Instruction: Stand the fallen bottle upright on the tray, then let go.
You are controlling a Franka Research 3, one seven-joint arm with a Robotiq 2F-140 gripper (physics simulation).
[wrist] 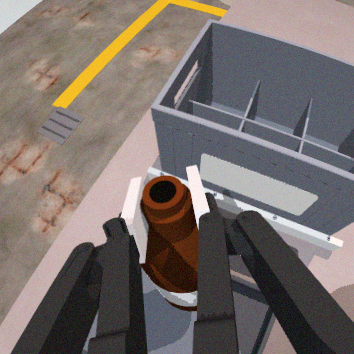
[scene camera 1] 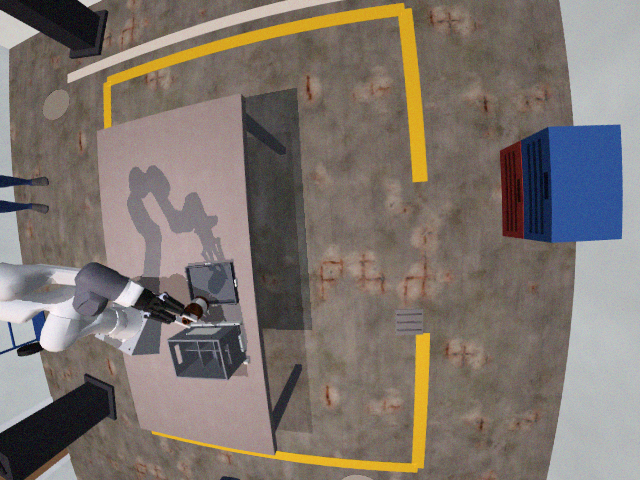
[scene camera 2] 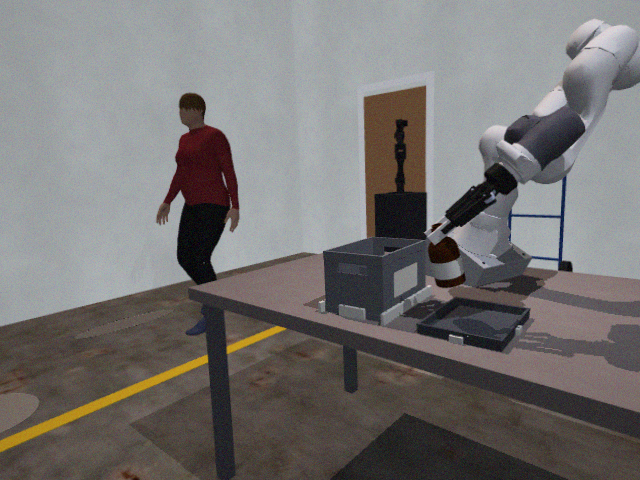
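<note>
A brown bottle with a white label (scene camera 1: 194,309) (scene camera 2: 443,251) (wrist: 172,235) hangs in the air, neck up, leaning moderately, its base down to the right in scene camera 2. My gripper (scene camera 1: 187,318) (scene camera 2: 435,233) (wrist: 167,187) is shut on the bottle's neck, its white pads on either side. The gripper comes in on a slant from above. The dark shallow tray (scene camera 1: 225,281) (scene camera 2: 480,340) (wrist: 165,330) lies on the table below. The bottle's base is above the tray's level, near its arm side; the exact gap is hard to tell.
A grey divided crate (scene camera 1: 235,356) (scene camera 2: 354,289) (wrist: 175,145) stands close beside the tray, taller than it. White brackets (scene camera 2: 351,311) (wrist: 320,241) line the crate's foot. The table edge (scene camera 2: 403,358) lies past the tray. A person (scene camera 2: 201,170) stands beyond the table.
</note>
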